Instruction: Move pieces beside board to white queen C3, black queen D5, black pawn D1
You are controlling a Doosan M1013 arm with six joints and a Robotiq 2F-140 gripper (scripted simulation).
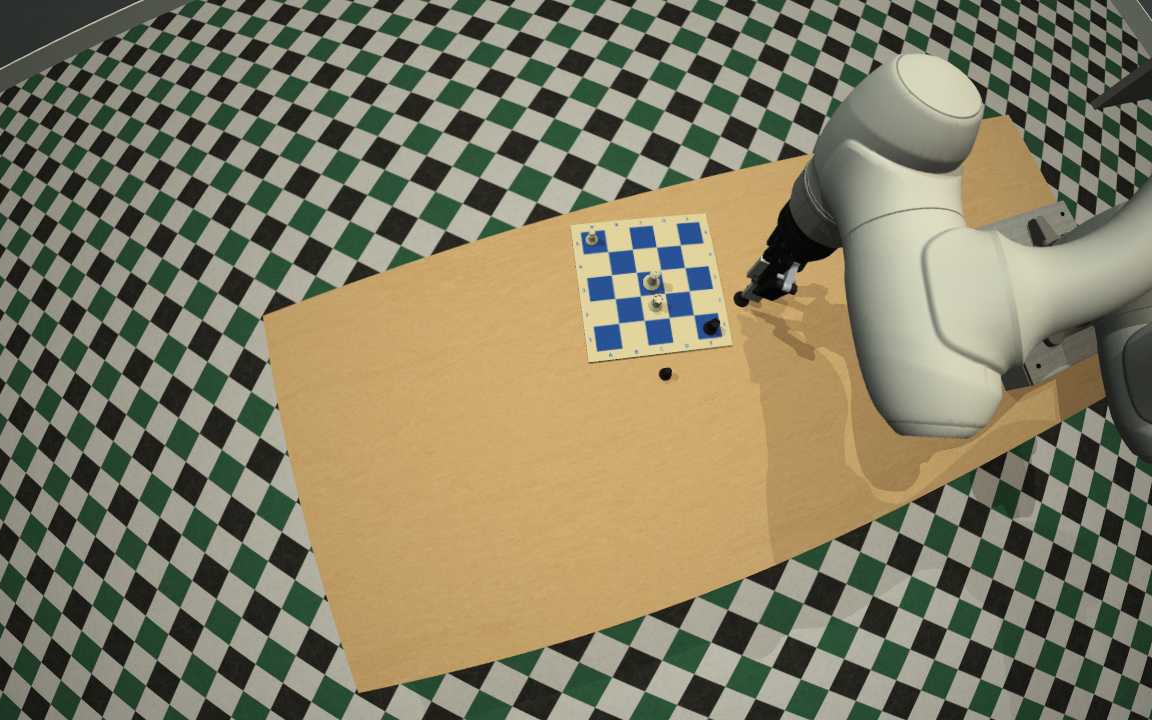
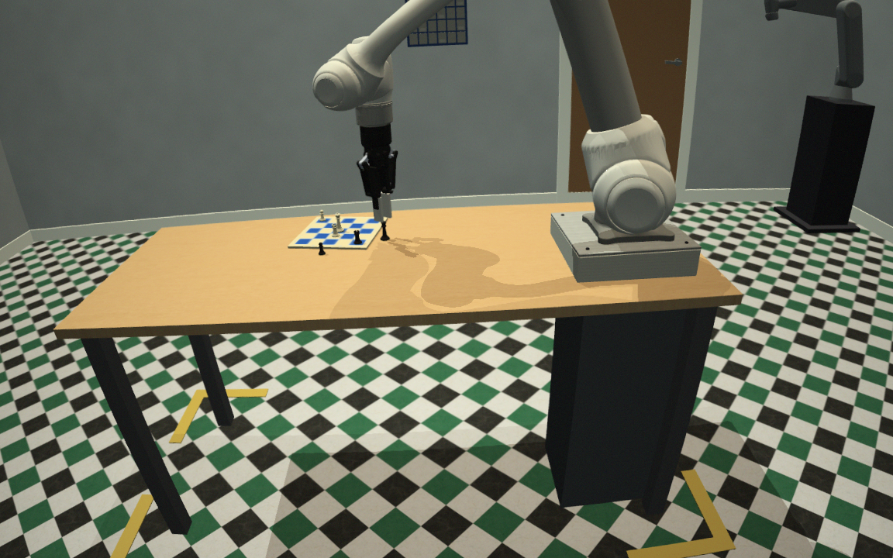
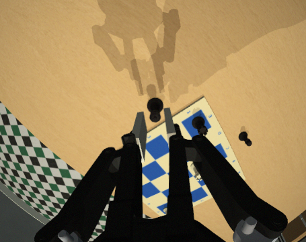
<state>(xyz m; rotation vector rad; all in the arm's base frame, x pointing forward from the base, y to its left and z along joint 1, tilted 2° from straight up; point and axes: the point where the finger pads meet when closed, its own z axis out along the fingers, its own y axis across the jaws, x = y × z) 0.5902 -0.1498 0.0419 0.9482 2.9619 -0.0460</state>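
The black queen lies 6 cm below my hand. Round my hand: white queen 13 cm ahead, 6 cm to the right, 6 cm below; cream board 13 cm ahead, 9 cm below, 6 cm to the right; black pawn 15 cm ahead, 8 cm to the left, 8 cm below.
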